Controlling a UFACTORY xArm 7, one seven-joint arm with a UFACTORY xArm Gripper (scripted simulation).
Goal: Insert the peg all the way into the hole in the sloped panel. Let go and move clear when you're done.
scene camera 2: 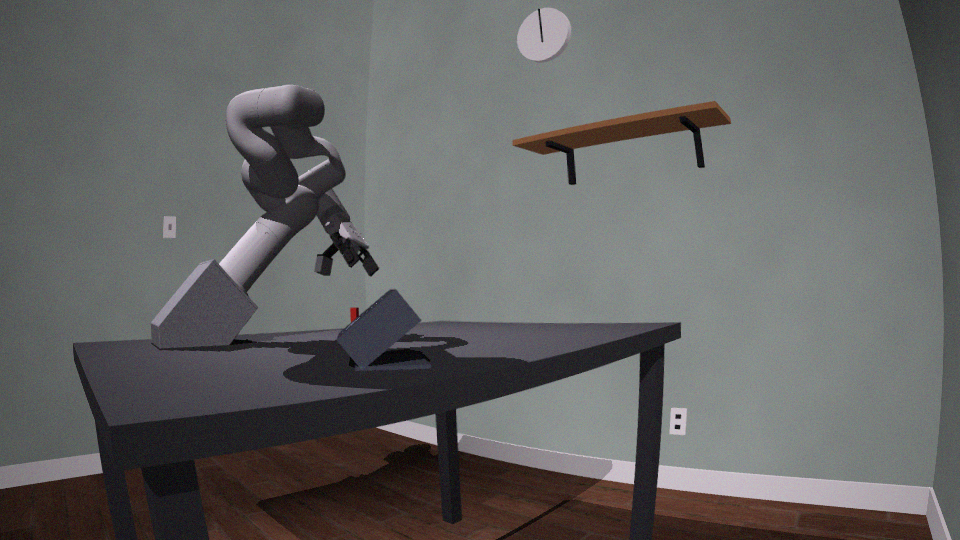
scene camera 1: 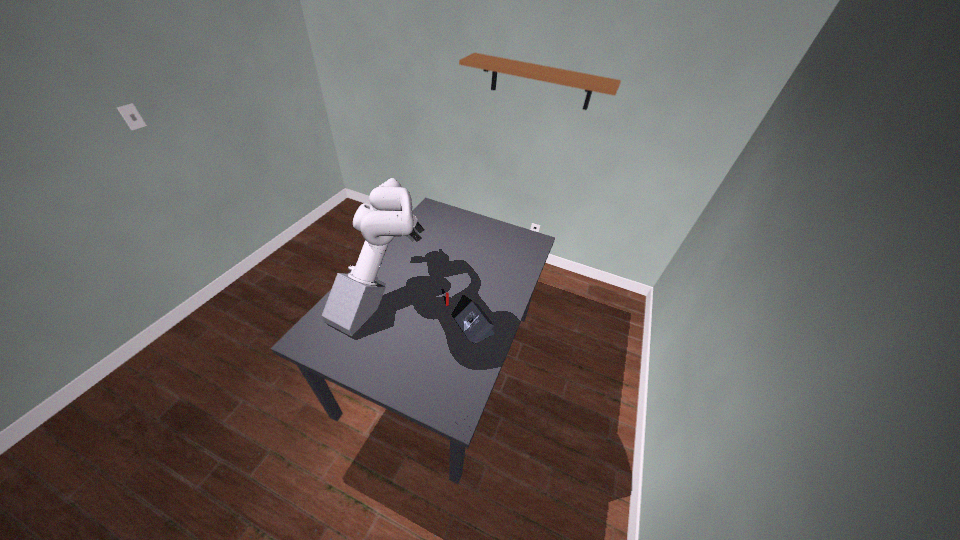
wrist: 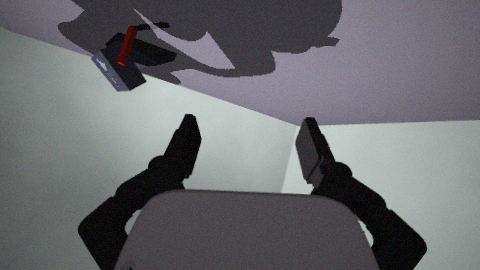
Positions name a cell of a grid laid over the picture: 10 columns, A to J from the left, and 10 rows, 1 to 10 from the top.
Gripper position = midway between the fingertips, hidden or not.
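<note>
My own gripper (scene camera 2: D5) is visible to me, and I can see it in the wrist view (wrist: F5) too.
</note>
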